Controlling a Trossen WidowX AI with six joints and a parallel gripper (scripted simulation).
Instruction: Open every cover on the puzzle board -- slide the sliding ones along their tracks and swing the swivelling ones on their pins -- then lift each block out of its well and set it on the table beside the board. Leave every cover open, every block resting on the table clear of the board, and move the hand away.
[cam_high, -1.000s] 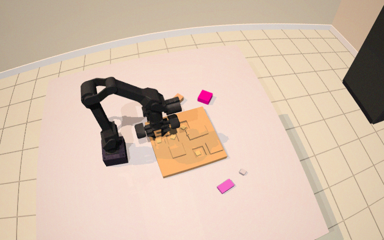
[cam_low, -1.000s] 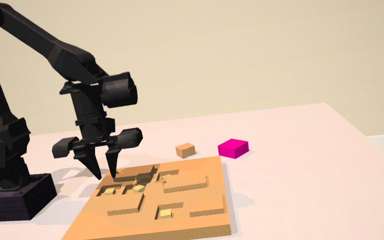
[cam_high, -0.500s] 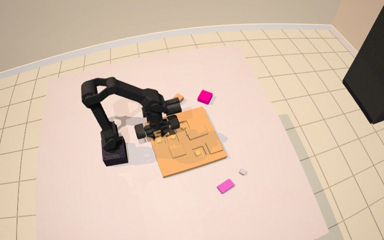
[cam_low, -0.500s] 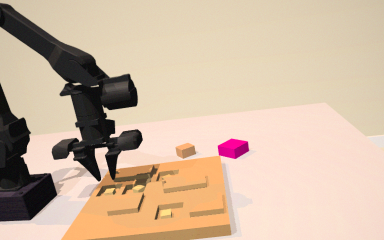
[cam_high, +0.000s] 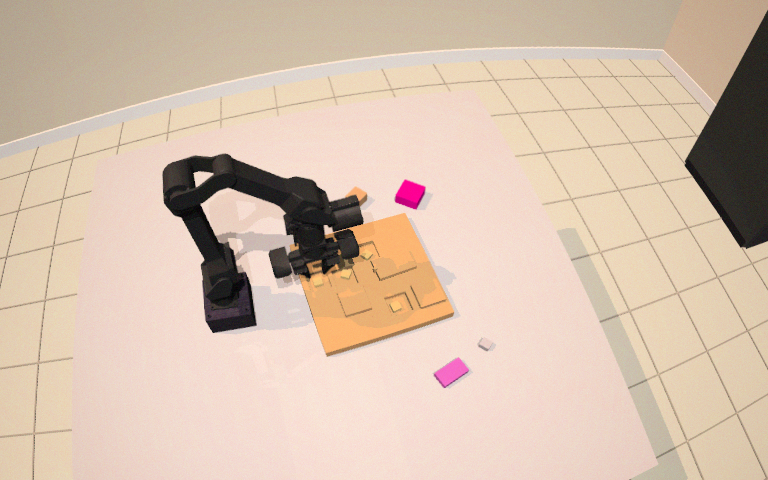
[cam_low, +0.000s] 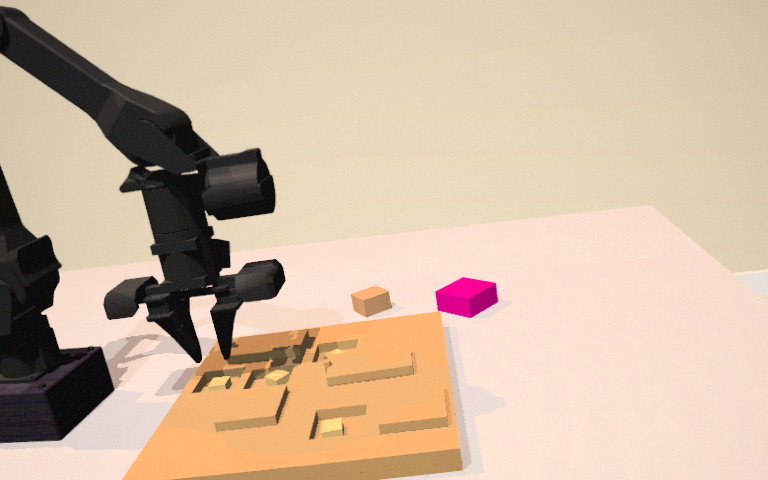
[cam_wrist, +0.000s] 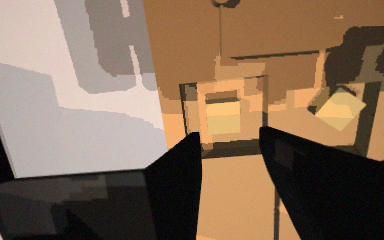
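My gripper tip is now 23 cm to the right of the orange block, 13 cm short of it and 3 cm above it. Round my gripper tip: flat pink piece 27 cm to the right, 24 cm ahead, 4 cm below; magenta block 27 cm ahead, 22 cm to the left, 3 cm below; grey block 33 cm ahead, 23 cm to the right, 4 cm below.
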